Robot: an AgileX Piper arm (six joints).
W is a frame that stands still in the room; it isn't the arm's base.
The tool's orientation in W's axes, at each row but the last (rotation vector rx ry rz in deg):
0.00 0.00 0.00
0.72 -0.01 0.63
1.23 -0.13 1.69
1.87 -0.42 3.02
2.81 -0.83 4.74
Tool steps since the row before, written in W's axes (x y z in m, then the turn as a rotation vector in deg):
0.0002 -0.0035 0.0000 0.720 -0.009 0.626
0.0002 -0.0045 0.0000 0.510 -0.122 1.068
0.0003 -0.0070 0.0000 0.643 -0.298 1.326
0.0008 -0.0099 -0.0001 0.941 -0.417 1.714
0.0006 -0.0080 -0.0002 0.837 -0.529 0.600
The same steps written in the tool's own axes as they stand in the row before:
0.0002 -0.0035 0.0000 0.720 -0.009 0.626
0.0002 -0.0045 0.0001 0.509 -0.114 1.069
0.0001 -0.0070 0.0001 0.637 -0.288 1.331
0.0003 -0.0099 0.0002 0.932 -0.410 1.721
-0.0001 -0.0080 0.0002 0.800 -0.567 0.615

